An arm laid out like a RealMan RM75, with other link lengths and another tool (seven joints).
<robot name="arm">
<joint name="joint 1" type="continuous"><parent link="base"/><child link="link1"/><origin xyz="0 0 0.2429" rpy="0 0 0"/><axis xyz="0 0 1"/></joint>
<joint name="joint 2" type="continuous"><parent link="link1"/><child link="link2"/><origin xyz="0 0 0" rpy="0 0 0"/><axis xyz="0 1 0"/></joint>
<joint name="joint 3" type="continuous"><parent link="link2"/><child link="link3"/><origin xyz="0 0 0.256" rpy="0 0 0"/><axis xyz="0 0 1"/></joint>
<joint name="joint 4" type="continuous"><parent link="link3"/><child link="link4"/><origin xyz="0 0 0" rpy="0 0 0"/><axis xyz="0 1 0"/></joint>
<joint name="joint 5" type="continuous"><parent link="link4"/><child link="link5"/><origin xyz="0 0 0.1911" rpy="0 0 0"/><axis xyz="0 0 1"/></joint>
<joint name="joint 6" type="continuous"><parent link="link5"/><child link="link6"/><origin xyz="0 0 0" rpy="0 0 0"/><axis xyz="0 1 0"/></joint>
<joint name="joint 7" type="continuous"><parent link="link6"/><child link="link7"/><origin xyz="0 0 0.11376" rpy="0 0 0"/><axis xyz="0 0 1"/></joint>
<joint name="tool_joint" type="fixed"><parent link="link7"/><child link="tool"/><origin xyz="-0.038 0.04 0.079" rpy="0 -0.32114 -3.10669"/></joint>
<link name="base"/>
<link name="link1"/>
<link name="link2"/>
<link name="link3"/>
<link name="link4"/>
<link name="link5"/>
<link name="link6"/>
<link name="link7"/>
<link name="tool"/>
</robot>
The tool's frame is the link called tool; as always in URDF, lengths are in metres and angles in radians. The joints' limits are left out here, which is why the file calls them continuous.
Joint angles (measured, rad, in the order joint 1, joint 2, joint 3, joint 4, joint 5, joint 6, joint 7), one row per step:
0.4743, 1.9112, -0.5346, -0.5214, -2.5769, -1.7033, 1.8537
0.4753, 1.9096, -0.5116, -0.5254, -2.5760, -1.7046, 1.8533
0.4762, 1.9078, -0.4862, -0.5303, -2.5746, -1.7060, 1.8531
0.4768, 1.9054, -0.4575, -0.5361, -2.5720, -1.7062, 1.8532
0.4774, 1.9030, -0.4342, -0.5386, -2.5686, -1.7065, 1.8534
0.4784, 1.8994, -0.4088, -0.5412, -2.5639, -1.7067, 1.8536
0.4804, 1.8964, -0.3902, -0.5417, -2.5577, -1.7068, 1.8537
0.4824, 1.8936, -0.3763, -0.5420, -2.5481, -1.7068, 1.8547
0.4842, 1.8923, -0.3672, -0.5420, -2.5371, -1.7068, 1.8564
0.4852, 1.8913, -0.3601, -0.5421, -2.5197, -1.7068, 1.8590
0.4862, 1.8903, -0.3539, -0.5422, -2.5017, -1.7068, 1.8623
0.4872, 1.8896, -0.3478, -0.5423, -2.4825, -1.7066, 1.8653
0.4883, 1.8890, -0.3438, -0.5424, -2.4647, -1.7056, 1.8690
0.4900, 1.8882, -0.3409, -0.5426, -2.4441, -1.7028, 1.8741
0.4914, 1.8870, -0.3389, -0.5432, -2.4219, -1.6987, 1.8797
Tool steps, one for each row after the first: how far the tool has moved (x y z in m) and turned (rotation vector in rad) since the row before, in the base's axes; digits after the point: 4 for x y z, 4 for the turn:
-0.0005, 0.0035, 0.0034, 0.0220, 0.0073, -0.0042
-0.0005, 0.0039, 0.0039, 0.0249, 0.0078, -0.0048
-0.0002, 0.0045, 0.0048, 0.0301, 0.0079, -0.0061
-0.0003, 0.0036, 0.0039, 0.0244, 0.0086, -0.0056
-0.0003, 0.0041, 0.0048, 0.0278, 0.0090, -0.0056
-0.0009, 0.0036, 0.0038, 0.0219, 0.0090, -0.0028
-0.0013, 0.0035, 0.0035, 0.0204, 0.0095, -0.0016
-0.0016, 0.0030, 0.0025, 0.0165, 0.0100, -0.0007
-0.0022, 0.0033, 0.0029, 0.0195, 0.0134, -0.0005
-0.0022, 0.0033, 0.0029, 0.0191, 0.0136, -0.0007
-0.0023, 0.0033, 0.0030, 0.0200, 0.0144, -0.0001
-0.0021, 0.0031, 0.0027, 0.0174, 0.0123, -0.0005
-0.0022, 0.0038, 0.0030, 0.0197, 0.0125, -0.0009
-0.0020, 0.0040, 0.0034, 0.0212, 0.0118, -0.0014

